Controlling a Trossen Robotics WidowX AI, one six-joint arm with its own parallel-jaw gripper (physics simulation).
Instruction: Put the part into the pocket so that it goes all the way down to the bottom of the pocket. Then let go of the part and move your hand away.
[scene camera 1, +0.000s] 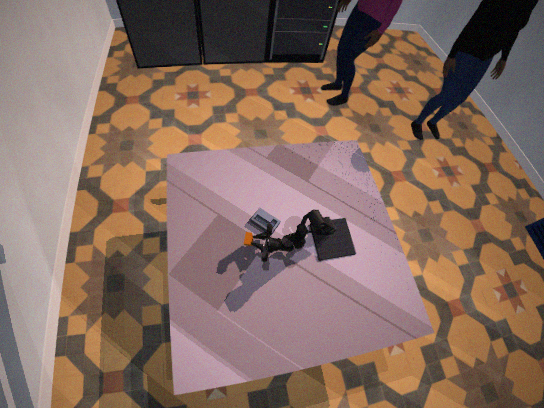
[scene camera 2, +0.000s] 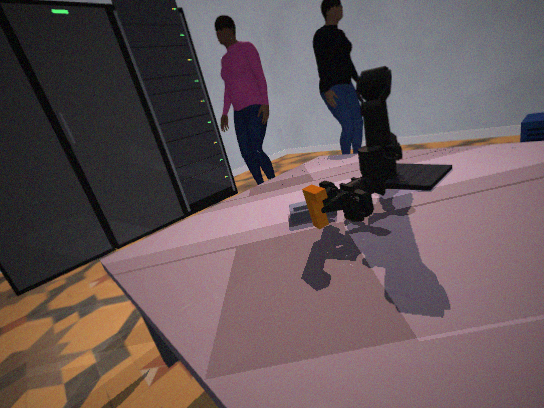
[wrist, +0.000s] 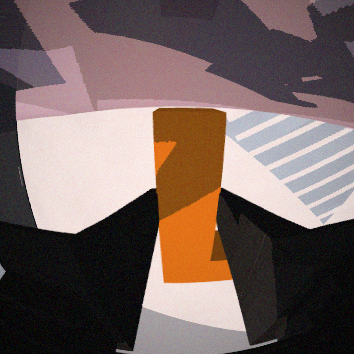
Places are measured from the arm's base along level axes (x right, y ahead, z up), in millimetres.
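Pixels of known places: gripper, fingertip midpoint: (scene camera 2: 318, 209) (wrist: 186, 195); arm's base, origin of the base link: (scene camera 1: 324, 230).
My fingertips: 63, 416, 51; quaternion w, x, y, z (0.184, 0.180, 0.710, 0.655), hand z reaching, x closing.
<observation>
For each thing: its top centre in the pictures, then the offset to it from my fingertips, as dx, dy, dz. Level surfaces: height alone.
- orange block, middle of its top: (wrist: 201, 273) (scene camera 2: 314, 187) (scene camera 1: 249, 237) -11, +12, +67
- grey block, middle of its top: (scene camera 2: 310, 204) (scene camera 1: 265, 219) +96, -124, -39
- pink table top, its level: dz -75
The part is an orange block (scene camera 1: 248, 238) (scene camera 2: 316, 207) (wrist: 190, 200). It stands roughly upright and slightly tilted in the scene camera 2 view. My gripper (scene camera 1: 254, 240) (scene camera 2: 325, 199) (wrist: 186, 195) is shut on it, with one finger on each side. The pocket is in a grey block (scene camera 1: 257, 226) (scene camera 2: 298, 218) on the table. In the scene camera 1 view the part is below and left of that block. In the scene camera 2 view the part is in front of it and hides some of it. The grey block is not seen in the wrist view.
The arm's black base plate (scene camera 1: 337, 247) (scene camera 2: 425, 180) lies on the pink table top (scene camera 1: 300, 330) (scene camera 2: 310, 345). Dark shadows of the arm fall across the table. Black cabinets (scene camera 1: 165, 35) (scene camera 2: 85, 120) and two people stand beyond the table.
</observation>
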